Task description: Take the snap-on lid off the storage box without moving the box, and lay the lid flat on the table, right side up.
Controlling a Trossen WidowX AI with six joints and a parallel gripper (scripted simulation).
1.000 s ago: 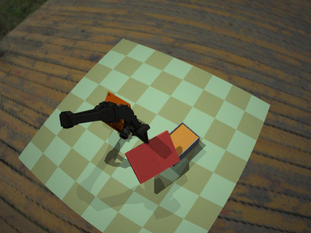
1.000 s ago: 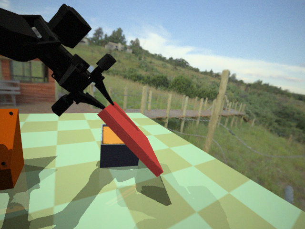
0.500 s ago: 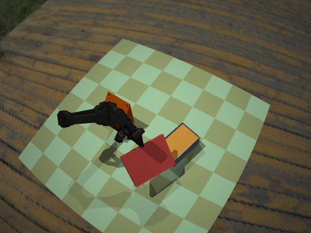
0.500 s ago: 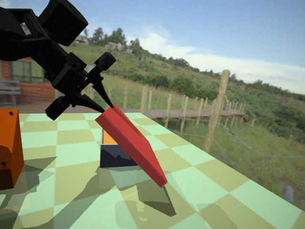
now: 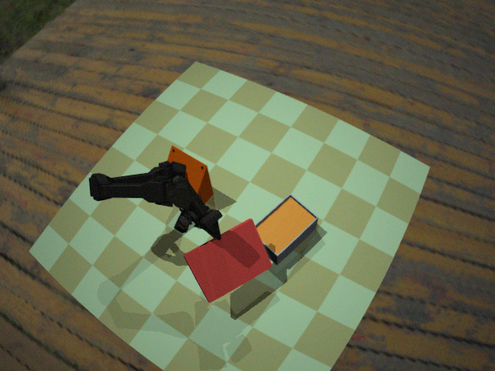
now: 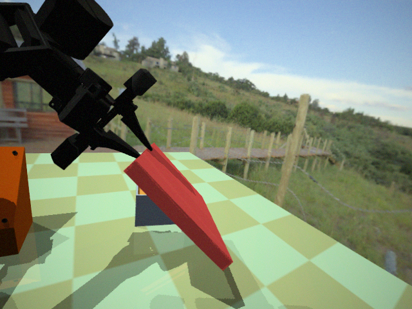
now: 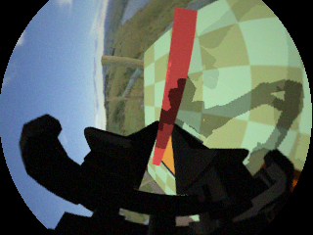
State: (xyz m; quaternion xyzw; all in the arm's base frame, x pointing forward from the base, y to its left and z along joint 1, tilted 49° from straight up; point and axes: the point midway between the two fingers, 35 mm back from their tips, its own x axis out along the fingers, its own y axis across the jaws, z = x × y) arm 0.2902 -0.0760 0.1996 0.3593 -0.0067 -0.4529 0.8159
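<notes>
Now: gripper tip 50 mm short of the red lid, 50 mm above it and 40 mm to the left of it. From my gripper tip the other things lie so: grey-blue storage box: 200 mm to the left, 190 mm below, 130 mm ahead.
</notes>
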